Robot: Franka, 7 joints.
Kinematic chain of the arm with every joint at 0, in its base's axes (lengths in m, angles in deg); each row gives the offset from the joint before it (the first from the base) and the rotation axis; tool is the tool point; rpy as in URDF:
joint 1: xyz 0 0 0.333 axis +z
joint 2: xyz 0 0 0 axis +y
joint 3: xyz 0 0 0.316 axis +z
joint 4: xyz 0.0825 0 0 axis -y
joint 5: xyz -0.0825 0 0.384 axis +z
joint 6: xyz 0 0 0 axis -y
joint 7: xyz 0.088 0 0 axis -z
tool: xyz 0 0 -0.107 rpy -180 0 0
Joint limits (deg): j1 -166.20..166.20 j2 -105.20..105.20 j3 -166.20..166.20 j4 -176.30..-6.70 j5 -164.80..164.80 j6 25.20..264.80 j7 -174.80..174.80
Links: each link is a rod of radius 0.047 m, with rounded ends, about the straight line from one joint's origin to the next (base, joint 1, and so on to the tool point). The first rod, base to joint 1, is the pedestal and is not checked.
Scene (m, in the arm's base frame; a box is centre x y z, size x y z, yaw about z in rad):
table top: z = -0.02
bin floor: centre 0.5 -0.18 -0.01 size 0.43 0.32 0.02 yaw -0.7
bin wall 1: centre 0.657 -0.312 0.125 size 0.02 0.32 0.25 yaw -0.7
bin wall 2: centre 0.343 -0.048 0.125 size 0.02 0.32 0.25 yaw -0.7
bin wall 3: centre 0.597 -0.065 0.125 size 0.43 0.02 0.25 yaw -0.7
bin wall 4: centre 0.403 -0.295 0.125 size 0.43 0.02 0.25 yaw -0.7
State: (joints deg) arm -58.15 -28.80 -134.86 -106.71 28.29 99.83 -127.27
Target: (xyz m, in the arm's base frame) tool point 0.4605 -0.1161 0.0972
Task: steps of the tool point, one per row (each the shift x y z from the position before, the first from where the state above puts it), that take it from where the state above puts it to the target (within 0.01 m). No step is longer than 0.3 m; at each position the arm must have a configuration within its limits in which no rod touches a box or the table.
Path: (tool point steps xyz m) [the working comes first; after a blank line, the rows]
Joints at the target: 13.16 40.59 -31.43 -118.53 41.89 99.14 -127.27
Straight joint move there: touches bin wall 4.

1: 0.0206 -0.2482 0.0881
2: 0.1345 -0.2119 0.0669
3: 0.2155 -0.1284 0.0395
4: 0.2459 -0.0193 0.0107
5: 0.2220 0.0885 -0.0151
6: 0.1527 0.1704 -0.0345
7: 0.0537 0.0431 -0.1186
8: 0.0132 0.0393 -0.1292
9: -0.0286 0.0327 -0.1269

